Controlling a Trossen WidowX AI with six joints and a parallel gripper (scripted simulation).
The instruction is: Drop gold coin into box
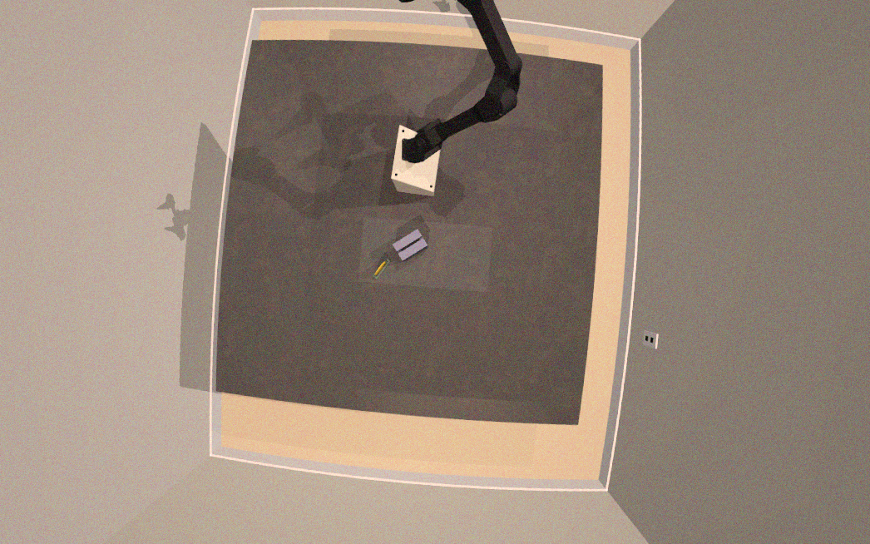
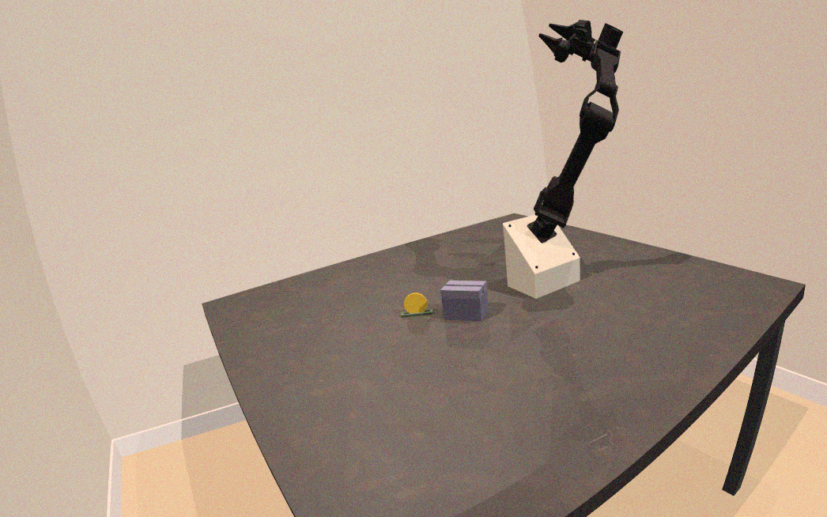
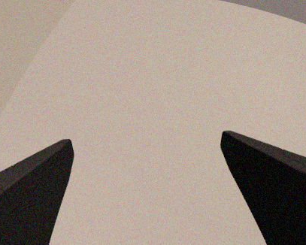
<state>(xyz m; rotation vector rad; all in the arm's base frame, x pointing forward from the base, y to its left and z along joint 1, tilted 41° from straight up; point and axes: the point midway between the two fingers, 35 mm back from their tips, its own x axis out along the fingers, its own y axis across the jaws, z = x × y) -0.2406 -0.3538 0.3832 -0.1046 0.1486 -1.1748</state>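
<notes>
My gripper tip is 52 cm short of the gold coin, 5 cm to the left of it and 67 cm above it.
</notes>
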